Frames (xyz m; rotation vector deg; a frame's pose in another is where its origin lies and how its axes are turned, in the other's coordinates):
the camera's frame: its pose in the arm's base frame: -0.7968 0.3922 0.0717 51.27 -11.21 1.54
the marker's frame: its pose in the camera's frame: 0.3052 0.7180 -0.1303 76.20 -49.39 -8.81
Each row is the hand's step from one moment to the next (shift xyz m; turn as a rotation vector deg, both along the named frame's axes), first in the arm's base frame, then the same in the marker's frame.
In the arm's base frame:
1: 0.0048 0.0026 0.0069 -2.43 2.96 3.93
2: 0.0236 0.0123 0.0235 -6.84 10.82 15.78
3: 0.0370 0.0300 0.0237 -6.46 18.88 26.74
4: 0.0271 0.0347 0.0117 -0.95 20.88 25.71
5: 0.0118 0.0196 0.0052 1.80 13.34 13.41
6: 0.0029 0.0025 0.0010 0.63 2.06 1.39
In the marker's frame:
1: 0.0011 0.0009 -0.0087 -3.93 2.53 -2.87
2: 0.0059 -0.0024 -0.0349 -13.05 9.14 -12.61
3: 0.0015 -0.0181 -0.0500 -19.11 12.51 -24.32
4: -0.0082 -0.0234 -0.0382 -16.92 7.90 -27.37
5: -0.0069 -0.0124 -0.0187 -9.13 1.69 -16.58
6: 0.0000 -0.0021 -0.0034 -1.16 -0.39 -2.25

